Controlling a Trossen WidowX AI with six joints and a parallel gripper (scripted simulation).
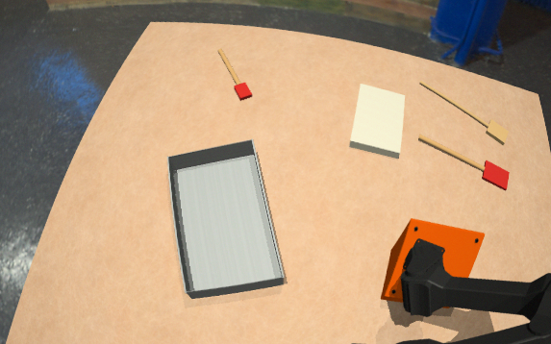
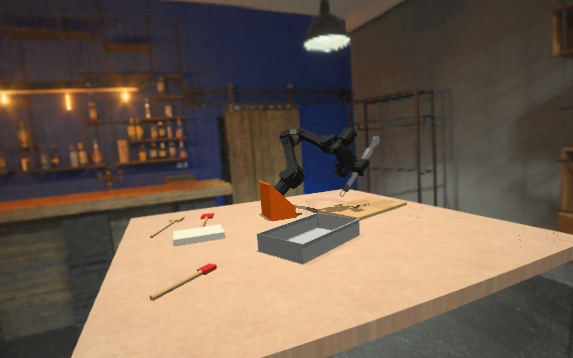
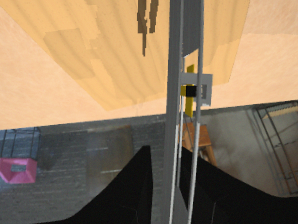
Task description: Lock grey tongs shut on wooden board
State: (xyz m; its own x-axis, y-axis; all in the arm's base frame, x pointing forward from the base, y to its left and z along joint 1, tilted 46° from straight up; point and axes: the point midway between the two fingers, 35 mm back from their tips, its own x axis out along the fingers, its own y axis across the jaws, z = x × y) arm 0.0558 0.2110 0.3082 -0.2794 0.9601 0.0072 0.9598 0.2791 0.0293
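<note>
Right now the wooden board is 15 cm below my gripper tip. The rest, counted from my gripper tip: yellow piece (5 cm to the right, 1 cm below); then grey roasting tin (37 cm to the right, 36 cm ahead, 13 cm below); then cream block (74 cm to the right, 14 cm below, 13 cm ahead).
</note>
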